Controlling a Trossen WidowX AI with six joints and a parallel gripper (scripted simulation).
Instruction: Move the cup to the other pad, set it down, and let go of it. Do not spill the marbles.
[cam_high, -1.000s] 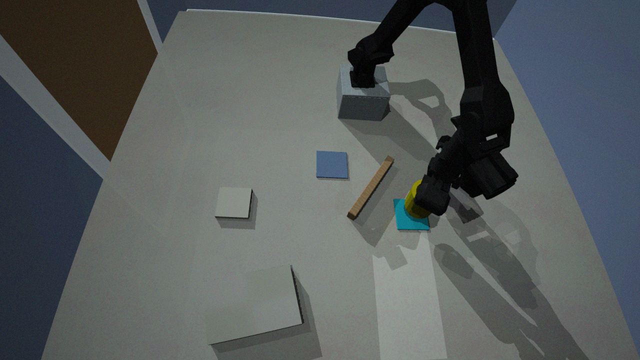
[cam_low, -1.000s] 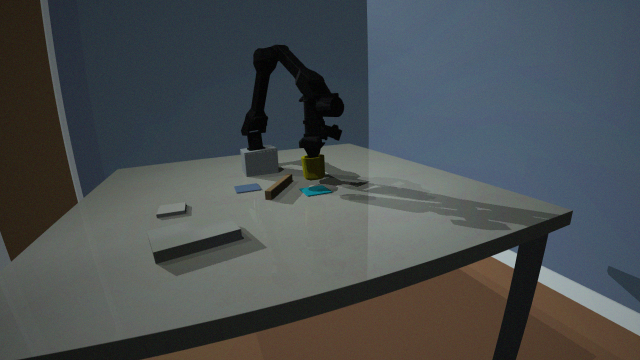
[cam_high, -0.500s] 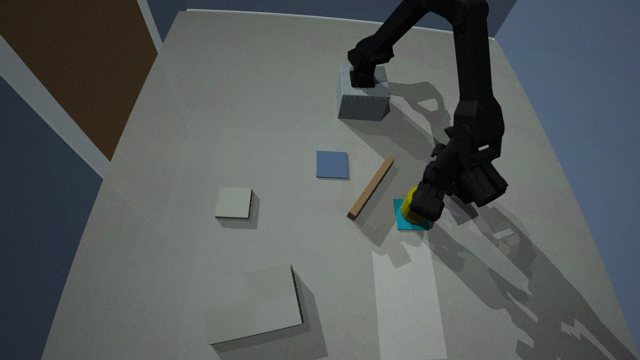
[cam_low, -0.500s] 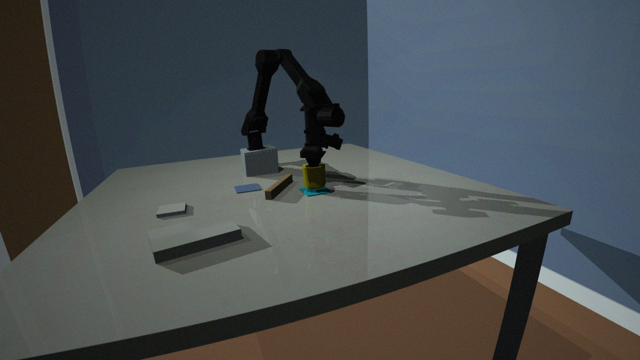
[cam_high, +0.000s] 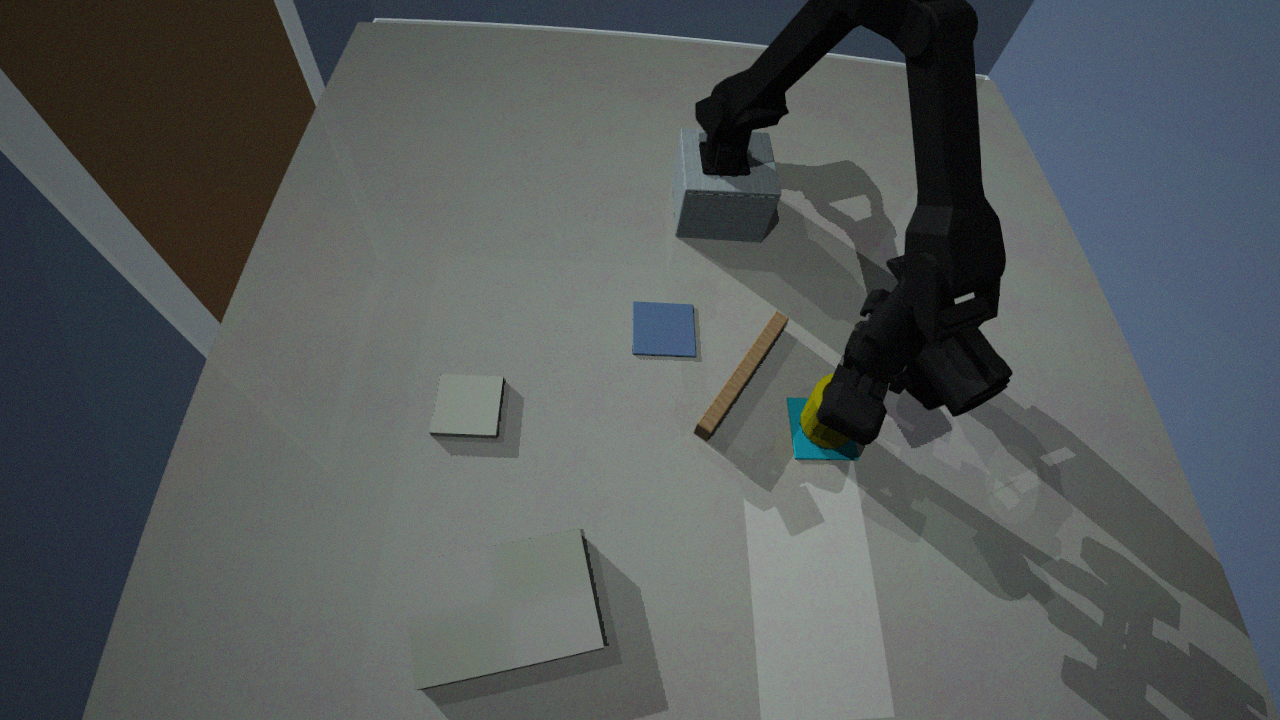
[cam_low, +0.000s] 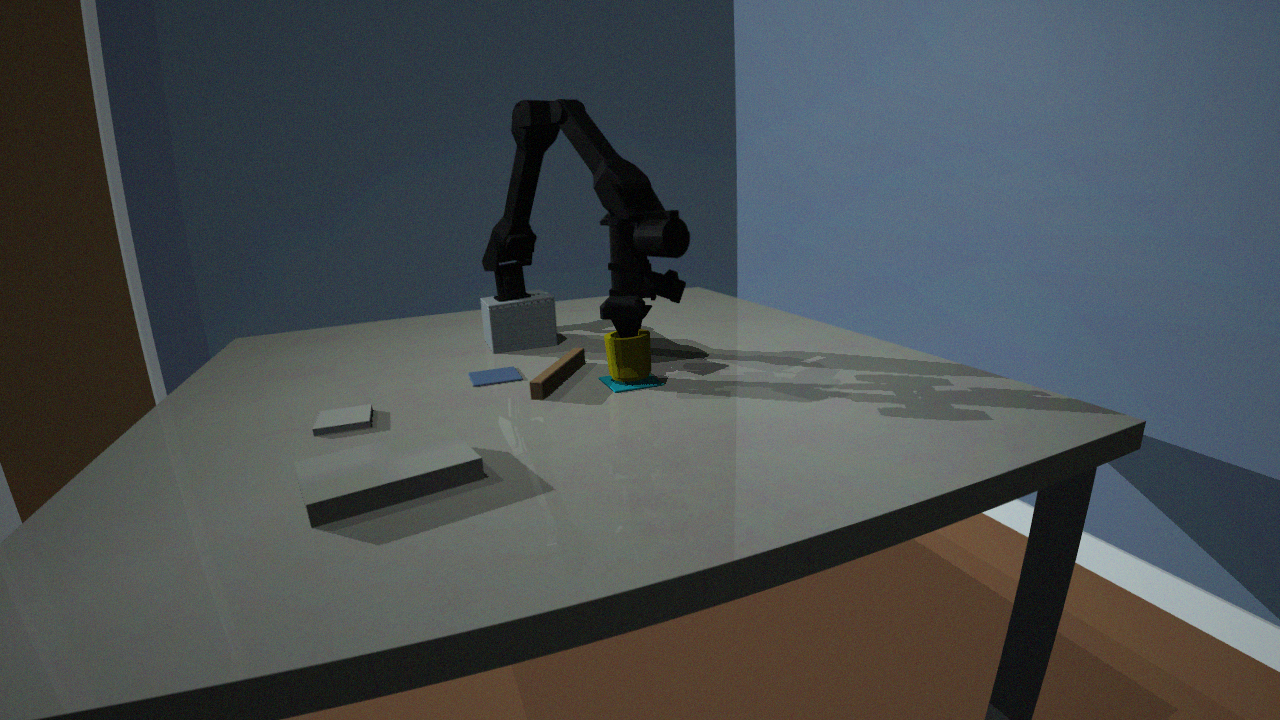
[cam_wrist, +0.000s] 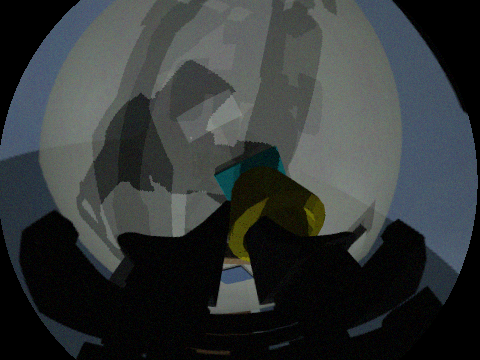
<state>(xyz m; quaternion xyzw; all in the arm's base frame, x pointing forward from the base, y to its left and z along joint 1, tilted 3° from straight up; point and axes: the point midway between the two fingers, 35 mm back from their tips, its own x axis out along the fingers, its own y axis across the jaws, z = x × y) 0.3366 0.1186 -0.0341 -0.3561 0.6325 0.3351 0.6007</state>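
Now: the dark yellow cup 20 mm to the right of my gripper tip and 20 mm ahead of it. Round my gripper tip: wooden bar 110 mm to the right, 50 mm behind, 40 mm below; cyan pad 50 mm below, 30 mm ahead, 20 mm to the right; blue pad 200 mm to the right, 120 mm behind, 50 mm below.
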